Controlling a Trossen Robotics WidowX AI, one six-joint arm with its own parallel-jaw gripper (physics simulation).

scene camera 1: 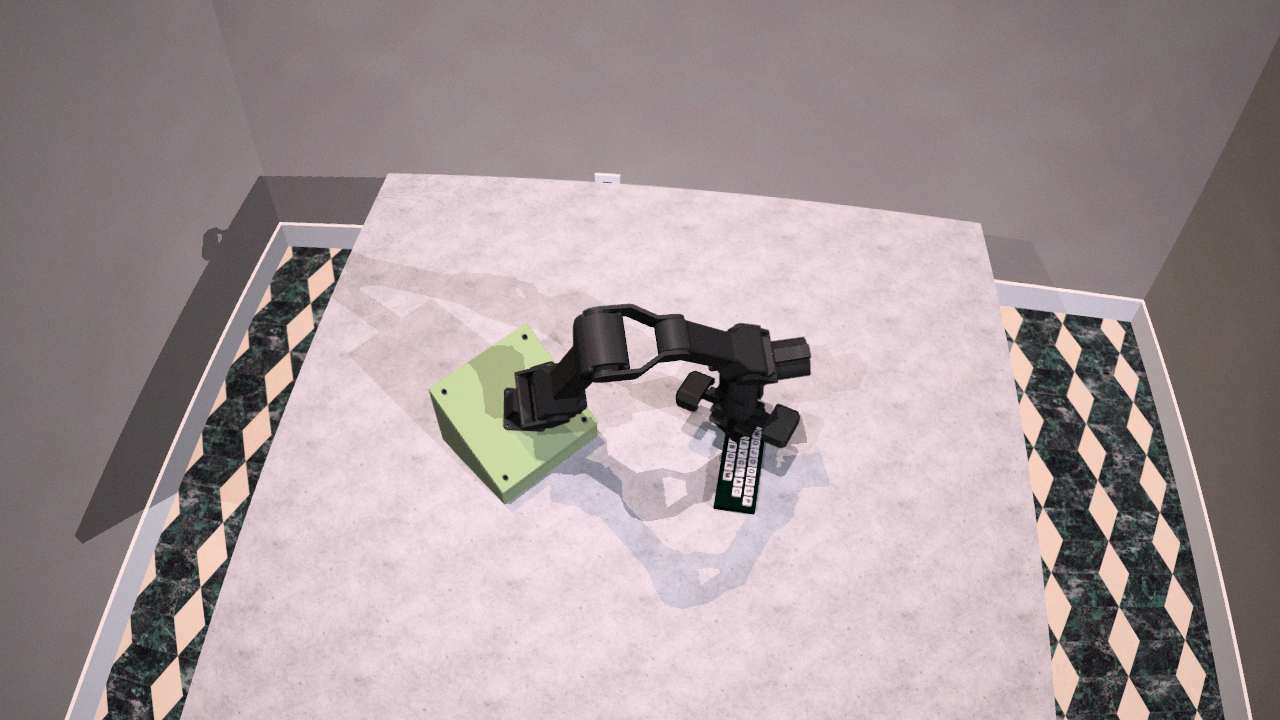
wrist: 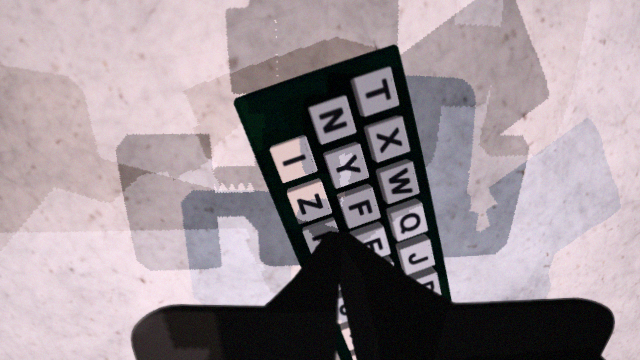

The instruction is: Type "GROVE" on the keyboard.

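Pixels of known places: gripper, fingertip midpoint: (scene camera 1: 736,439) (wrist: 336,241); arm's base at its link origin: (scene camera 1: 524,410).
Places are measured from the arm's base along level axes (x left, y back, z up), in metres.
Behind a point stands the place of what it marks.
Observation:
A dark green keyboard (scene camera 1: 733,503) {z -0.070, x -0.176, y -0.295 m} (wrist: 280,107) {z -0.071, x -0.007, y -0.342 m} with white letter keys in three rows lies flat on the table. My gripper (scene camera 1: 738,433) {z -0.068, x -0.063, y -0.325 m} (wrist: 336,241) {z -0.068, x -0.063, y -0.325 m} is shut with nothing between the fingers. Its tips are over the keyboard in the wrist view, at the partly covered R key (wrist: 316,234) {z -0.068, x -0.055, y -0.321 m} and beside the partly covered E key (wrist: 374,244) {z -0.066, x -0.074, y -0.337 m}. Whether the tips touch a key cannot be told. The Z key (wrist: 309,201) {z -0.065, x -0.041, y -0.328 m}, F key (wrist: 359,206) {z -0.066, x -0.055, y -0.342 m} and Q key (wrist: 408,220) {z -0.066, x -0.074, y -0.354 m} show beyond the tips. The fingers hide the G, O and V keys or parts of them in the wrist view.
The arm's base stands on a light green wedge block (scene camera 1: 474,447) {z -0.001, x -0.058, y 0.082 m} left of the keyboard. The pale table (scene camera 1: 581,653) {z -0.081, x -0.380, y -0.032 m} extends around both. The arm's shadows fall across the table and part of the keyboard. Patterned floor lies beyond the table's left and right edges, with grey walls around.

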